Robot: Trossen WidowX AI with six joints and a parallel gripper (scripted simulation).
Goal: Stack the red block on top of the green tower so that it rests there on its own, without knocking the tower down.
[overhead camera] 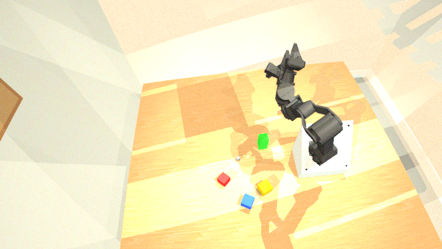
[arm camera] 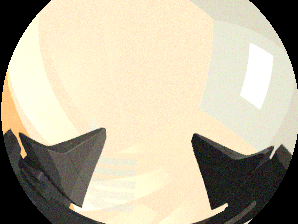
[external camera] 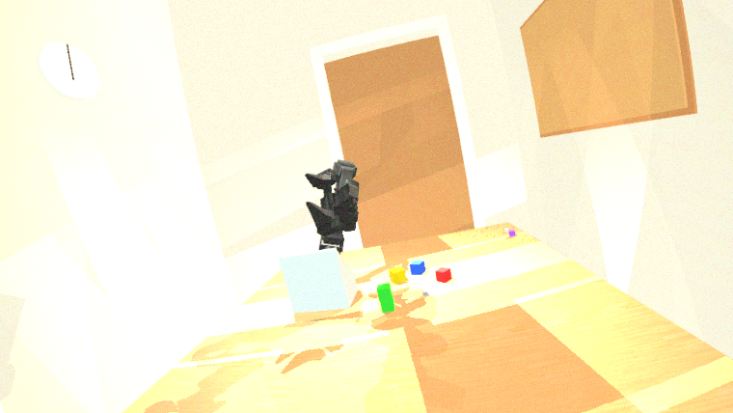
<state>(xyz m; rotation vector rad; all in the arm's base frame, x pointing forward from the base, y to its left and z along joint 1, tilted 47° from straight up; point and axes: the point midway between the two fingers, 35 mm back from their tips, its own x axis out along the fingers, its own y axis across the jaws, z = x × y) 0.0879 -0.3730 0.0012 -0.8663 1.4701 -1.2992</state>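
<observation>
The red block lies 41 cm below my gripper tip, 33 cm to the left of it and 31 cm ahead of it. From my gripper tip the other things lie so: tiny grey piece (43 cm below, 23 cm to the left, 23 cm ahead); then yellow block (41 cm below, 38 cm to the left, 14 cm ahead); then blue block (43 cm to the left, 41 cm below, 22 cm ahead).
</observation>
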